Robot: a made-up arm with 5 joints.
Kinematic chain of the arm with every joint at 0, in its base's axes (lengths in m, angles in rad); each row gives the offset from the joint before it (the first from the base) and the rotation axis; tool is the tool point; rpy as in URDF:
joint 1: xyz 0.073 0 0.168 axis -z
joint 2: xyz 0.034 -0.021 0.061 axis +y
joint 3: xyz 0.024 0 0.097 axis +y
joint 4: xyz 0.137 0 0.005 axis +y
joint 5: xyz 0.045 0.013 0 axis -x
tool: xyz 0 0 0 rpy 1.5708 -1.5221 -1.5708
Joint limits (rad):
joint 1: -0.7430..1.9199
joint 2: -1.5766..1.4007
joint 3: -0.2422..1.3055
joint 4: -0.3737..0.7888
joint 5: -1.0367..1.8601
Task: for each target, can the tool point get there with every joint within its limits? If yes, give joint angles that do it. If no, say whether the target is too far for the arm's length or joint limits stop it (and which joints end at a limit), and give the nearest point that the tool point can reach.
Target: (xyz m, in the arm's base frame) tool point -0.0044 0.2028 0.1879
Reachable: no: joint limits stop it (at a limit: joint 2, joint 3) | nearest point 0.0609 0.0318 0.1652 | short by 0.184 m
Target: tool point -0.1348 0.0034 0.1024
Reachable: no: joint limits stop it (at a limit: joint 2, joint 3) | nearest point 0.0401 0.0005 0.1478 | short by 0.181 m
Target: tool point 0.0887 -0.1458 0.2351
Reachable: yes | joints 1.4092 -0.7546 1.1825 0.2627 0.2763
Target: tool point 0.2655 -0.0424 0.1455
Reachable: yes | joints 0.1760 0.5461 0.4238 0.3663 0.4340
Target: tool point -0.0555 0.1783 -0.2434
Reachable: no: too far | nearest point 0.1466 0.0568 0.0444 | short by 0.372 m
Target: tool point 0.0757 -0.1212 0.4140
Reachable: yes | joints 1.4826 -0.8948 0.3582 -0.2309 0.6761
